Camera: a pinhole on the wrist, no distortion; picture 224 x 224 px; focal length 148.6 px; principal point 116.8 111.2 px. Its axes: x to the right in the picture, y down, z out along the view. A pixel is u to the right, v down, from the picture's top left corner.
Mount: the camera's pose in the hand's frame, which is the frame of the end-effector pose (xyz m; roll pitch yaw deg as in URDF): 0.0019 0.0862 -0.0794 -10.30 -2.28 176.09
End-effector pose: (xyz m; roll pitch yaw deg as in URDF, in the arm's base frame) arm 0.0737 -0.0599 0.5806 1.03 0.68 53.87
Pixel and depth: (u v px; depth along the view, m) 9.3 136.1 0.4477
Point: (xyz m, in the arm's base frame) 0.3493 0.1539 0.9094
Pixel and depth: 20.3 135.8 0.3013
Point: 0.2214 0.0845 0.7777
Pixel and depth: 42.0 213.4 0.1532
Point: 0.1595 -0.0289 0.6281
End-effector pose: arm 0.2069 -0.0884 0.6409 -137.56 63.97 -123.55
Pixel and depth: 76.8 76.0 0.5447
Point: 0.5756 0.0288 0.3020
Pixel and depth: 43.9 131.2 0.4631
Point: 0.5008 -0.1787 0.3355
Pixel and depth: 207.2 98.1 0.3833
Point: 0.5318 0.1076 0.7158
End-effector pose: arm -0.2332 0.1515 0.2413 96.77 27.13 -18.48
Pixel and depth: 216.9 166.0 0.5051
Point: -0.7281 -0.0787 0.2079
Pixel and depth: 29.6 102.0 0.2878
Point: -0.1393 -0.0943 0.1740
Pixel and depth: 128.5 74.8 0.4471
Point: -0.3385 -0.2267 0.3090
